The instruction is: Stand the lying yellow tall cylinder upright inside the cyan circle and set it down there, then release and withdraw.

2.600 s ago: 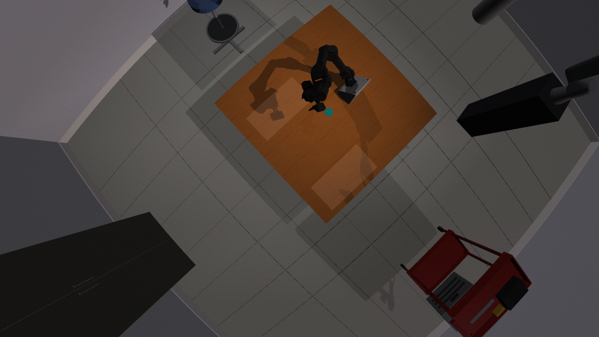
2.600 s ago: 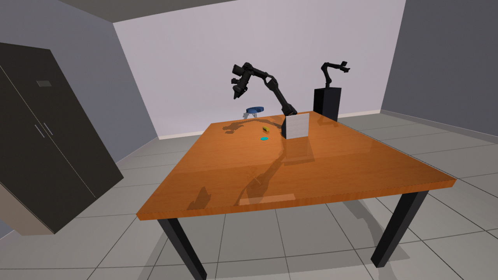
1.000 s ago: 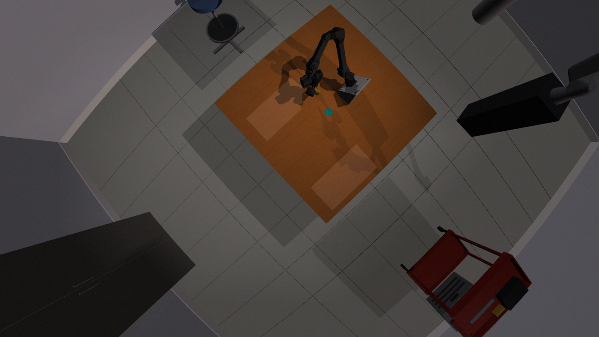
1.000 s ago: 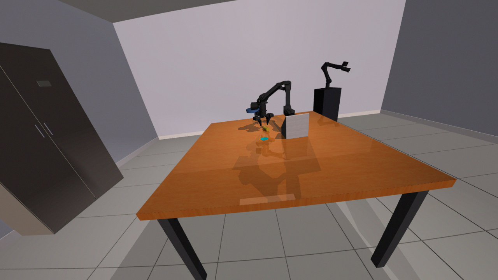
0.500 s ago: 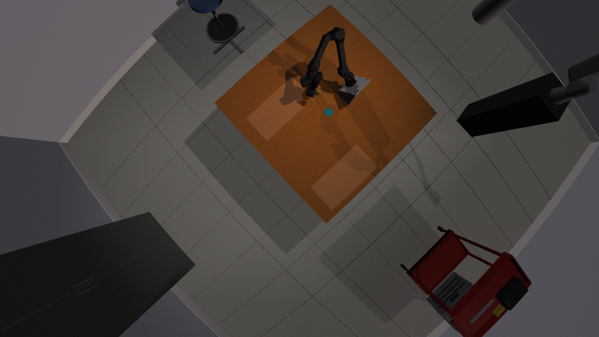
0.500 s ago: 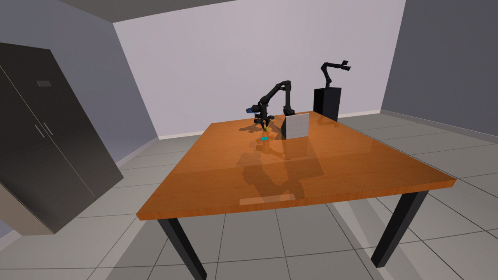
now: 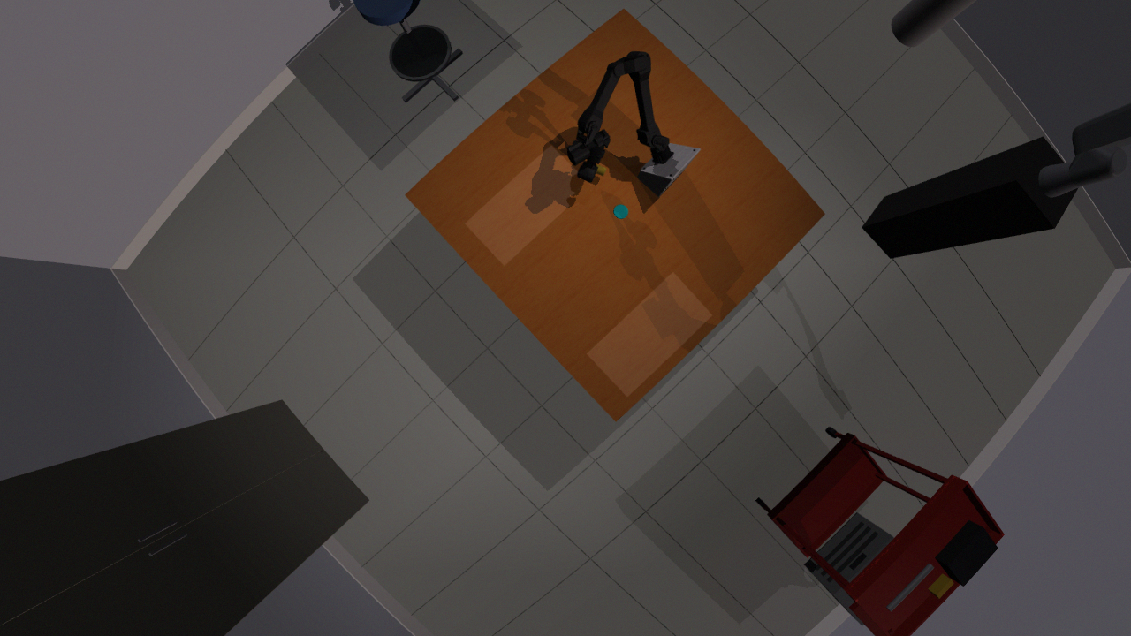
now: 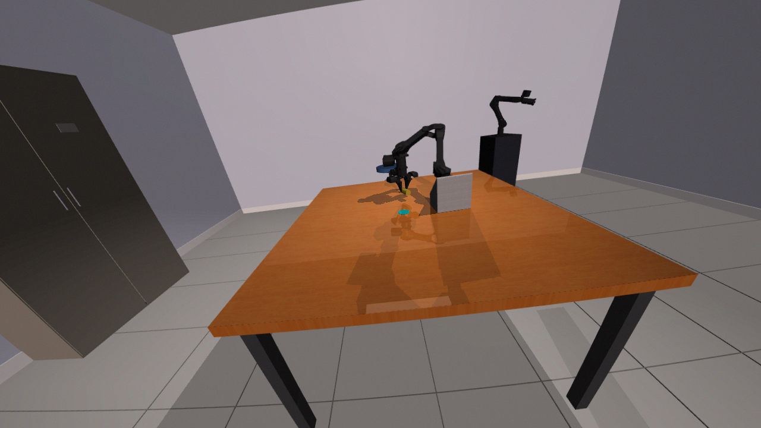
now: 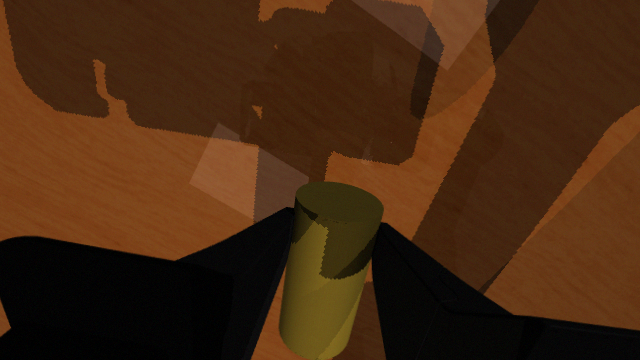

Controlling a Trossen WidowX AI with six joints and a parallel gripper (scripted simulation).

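Right now the cyan circle is 20 cm to the left of my gripper tip, 5 cm below it and 4 cm ahead of it. The rest, counted from my gripper tip: yellow tall cylinder: 2 cm to the left, 1 cm behind.
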